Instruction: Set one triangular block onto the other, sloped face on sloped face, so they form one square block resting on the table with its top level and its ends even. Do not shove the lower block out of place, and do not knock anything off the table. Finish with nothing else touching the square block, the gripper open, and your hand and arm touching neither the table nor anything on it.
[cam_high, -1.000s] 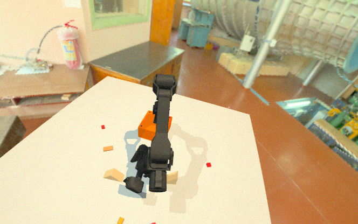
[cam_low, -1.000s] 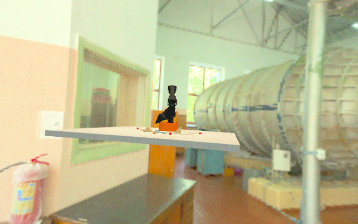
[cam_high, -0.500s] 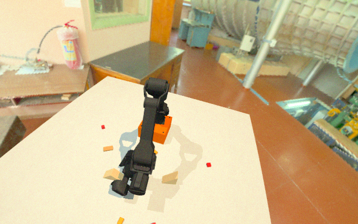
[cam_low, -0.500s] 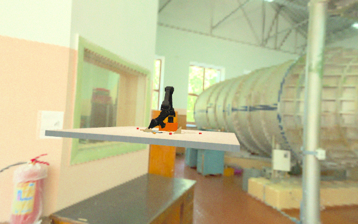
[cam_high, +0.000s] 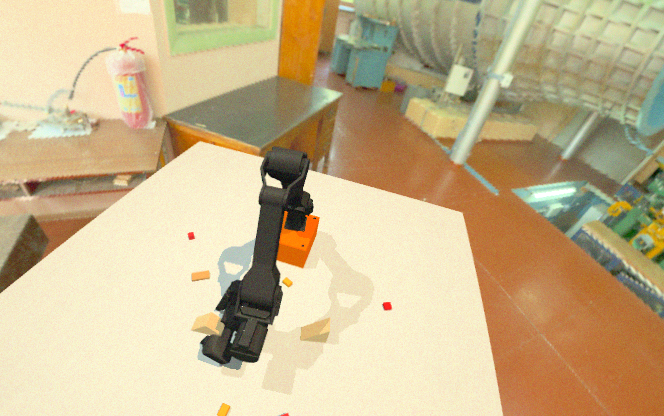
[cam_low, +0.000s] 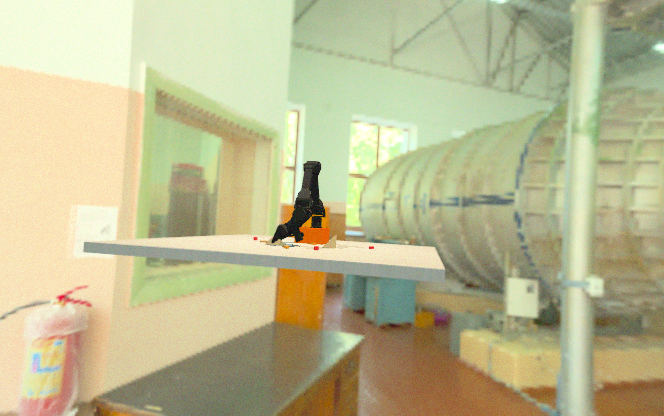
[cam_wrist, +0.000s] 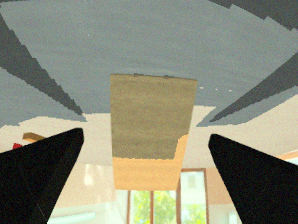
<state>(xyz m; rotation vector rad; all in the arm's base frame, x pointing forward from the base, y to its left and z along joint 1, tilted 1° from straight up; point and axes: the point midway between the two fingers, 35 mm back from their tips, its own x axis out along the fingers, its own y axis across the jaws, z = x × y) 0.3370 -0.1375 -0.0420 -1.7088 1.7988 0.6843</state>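
Right now the tan triangular block is 1 cm above my gripper tip.
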